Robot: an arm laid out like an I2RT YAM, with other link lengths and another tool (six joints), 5 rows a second.
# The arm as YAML. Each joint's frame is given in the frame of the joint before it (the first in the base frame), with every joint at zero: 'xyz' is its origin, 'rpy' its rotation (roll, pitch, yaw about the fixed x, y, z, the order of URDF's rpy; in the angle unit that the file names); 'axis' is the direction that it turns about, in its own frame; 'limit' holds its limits. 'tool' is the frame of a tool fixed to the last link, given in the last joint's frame.
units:
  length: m
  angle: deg
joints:
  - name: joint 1
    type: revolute
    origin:
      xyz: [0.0, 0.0, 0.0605]
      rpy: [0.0, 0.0, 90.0]
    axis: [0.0, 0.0, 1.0]
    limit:
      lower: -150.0
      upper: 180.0
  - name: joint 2
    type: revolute
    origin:
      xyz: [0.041, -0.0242, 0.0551]
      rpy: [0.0, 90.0, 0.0]
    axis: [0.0, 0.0, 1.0]
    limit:
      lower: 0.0
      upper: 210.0
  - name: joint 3
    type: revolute
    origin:
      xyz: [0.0, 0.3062, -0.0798]
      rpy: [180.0, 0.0, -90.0]
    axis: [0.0, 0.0, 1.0]
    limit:
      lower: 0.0
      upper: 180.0
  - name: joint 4
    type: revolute
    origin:
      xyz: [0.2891, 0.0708, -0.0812]
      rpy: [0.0, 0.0, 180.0]
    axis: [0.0, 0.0, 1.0]
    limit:
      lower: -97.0
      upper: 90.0
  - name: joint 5
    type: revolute
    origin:
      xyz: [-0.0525, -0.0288, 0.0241]
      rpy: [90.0, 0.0, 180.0]
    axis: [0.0, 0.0, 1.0]
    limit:
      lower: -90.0
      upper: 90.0
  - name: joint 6
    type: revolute
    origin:
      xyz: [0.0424, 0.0, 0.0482]
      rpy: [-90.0, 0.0, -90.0]
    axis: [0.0, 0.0, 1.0]
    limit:
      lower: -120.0
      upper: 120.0
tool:
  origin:
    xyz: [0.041, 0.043, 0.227]
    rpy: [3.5, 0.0, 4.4]
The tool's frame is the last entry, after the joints.
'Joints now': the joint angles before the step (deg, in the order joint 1, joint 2, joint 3, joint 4, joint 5, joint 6). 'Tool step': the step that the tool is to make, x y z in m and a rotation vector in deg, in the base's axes. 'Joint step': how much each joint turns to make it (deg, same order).
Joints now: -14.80, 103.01, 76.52, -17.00, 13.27, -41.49
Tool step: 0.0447, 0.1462, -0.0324, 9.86, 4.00, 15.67
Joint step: 9.13, 10.08, 10.51, -6.32, -11.02, 1.43
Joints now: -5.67, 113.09, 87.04, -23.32, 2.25, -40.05
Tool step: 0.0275, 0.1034, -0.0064, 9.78, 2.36, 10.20
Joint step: 4.82, 9.78, 12.81, -5.84, -10.86, 1.91
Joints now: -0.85, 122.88, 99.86, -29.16, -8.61, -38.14
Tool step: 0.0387, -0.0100, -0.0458, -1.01, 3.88, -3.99
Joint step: 0.59, 11.72, 13.05, -4.83, 3.54, 3.10
